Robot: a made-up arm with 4 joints.
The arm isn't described. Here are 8 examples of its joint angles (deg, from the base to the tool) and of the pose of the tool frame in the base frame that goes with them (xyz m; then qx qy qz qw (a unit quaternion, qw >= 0)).
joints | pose
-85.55 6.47 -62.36 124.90 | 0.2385 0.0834 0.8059 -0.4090 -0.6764 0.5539 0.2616
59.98 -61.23 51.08 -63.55 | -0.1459 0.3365 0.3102 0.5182 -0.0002 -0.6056 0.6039
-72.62 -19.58 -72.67 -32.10 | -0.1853 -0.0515 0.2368 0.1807 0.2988 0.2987 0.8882
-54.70 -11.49 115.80 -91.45 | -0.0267 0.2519 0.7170 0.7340 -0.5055 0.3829 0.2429
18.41 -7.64 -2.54 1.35 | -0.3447 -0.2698 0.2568 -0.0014 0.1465 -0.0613 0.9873
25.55 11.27 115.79 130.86 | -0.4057 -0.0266 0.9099 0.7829 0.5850 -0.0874 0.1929
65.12 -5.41 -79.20 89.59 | -0.5442 -0.3041 0.5273 0.1234 0.6131 0.3420 0.7013
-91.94 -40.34 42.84 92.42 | 0.0654 -0.1343 0.8174 0.0945 -0.9587 -0.1941 0.1850
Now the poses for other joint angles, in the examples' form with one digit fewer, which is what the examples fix.
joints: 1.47 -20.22 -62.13 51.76
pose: -0.236 -0.195 0.182 0.062 0.221 0.404 0.886
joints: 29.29 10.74 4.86 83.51
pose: 0.040 -0.408 0.598 -0.491 -0.080 0.476 0.726
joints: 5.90 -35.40 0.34 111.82
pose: 0.139 -0.123 0.541 -0.330 -0.502 0.362 0.713
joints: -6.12 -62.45 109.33 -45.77
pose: 0.155 0.201 0.610 0.674 -0.578 -0.254 0.384
